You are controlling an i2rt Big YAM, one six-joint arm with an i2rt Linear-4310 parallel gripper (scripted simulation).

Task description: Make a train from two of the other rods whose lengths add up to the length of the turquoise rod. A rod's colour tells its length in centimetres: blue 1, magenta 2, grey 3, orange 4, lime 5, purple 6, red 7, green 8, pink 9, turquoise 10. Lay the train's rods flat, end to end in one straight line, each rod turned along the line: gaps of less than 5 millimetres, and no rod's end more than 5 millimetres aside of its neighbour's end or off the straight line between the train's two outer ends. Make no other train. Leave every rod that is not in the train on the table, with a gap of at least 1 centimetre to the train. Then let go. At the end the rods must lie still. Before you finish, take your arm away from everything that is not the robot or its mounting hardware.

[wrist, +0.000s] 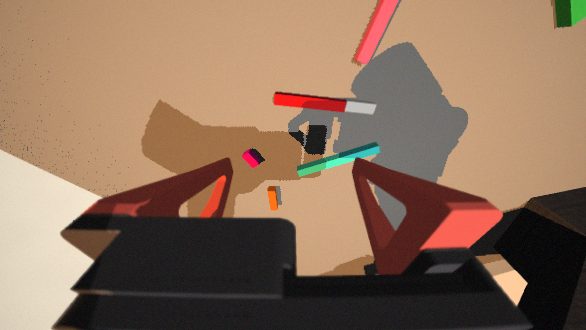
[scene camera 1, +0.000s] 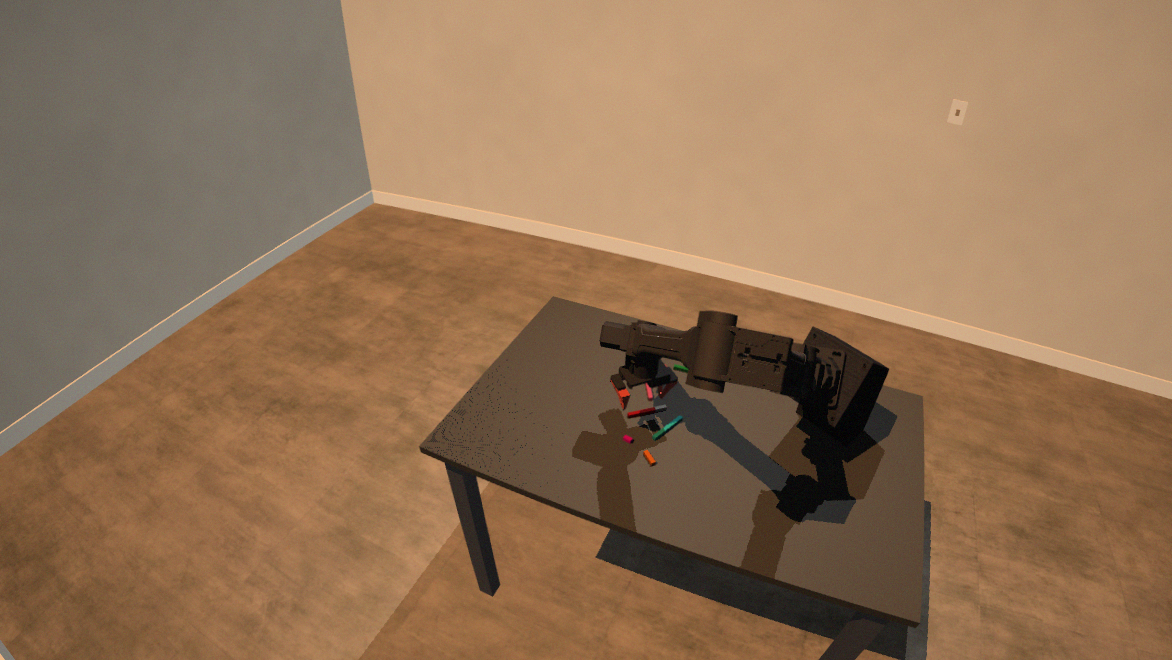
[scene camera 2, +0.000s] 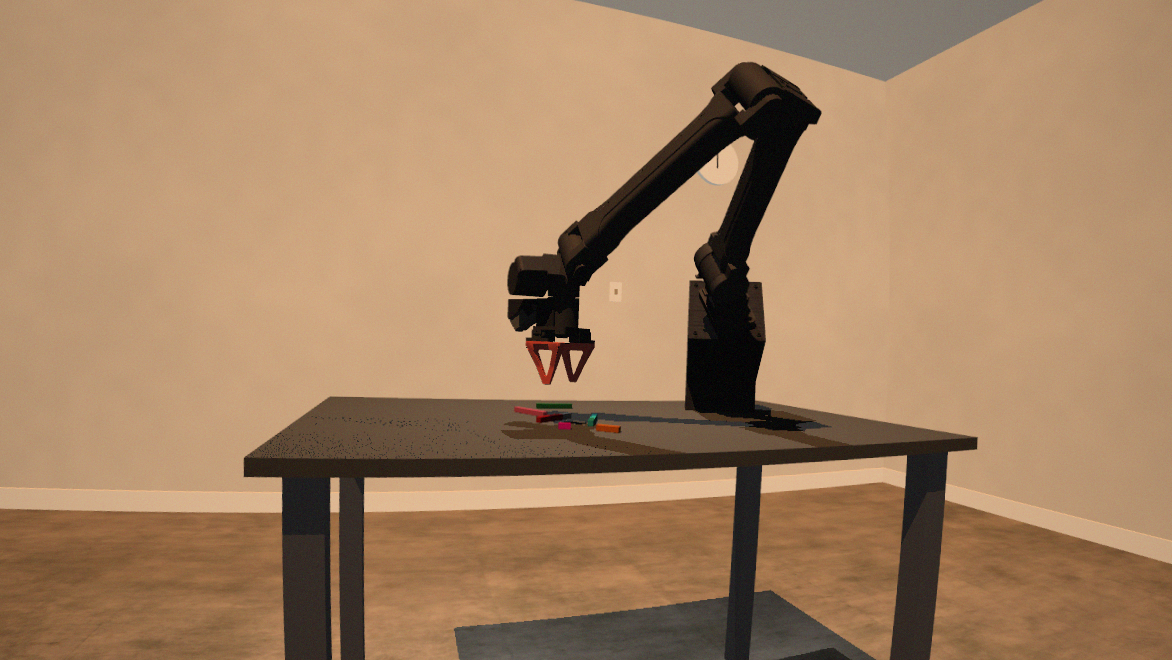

Labels:
gripper: wrist 292, 164; scene camera 1; scene camera 2
same spot on gripper: [scene camera 1: 671, 381] = [scene camera 2: 591, 341]

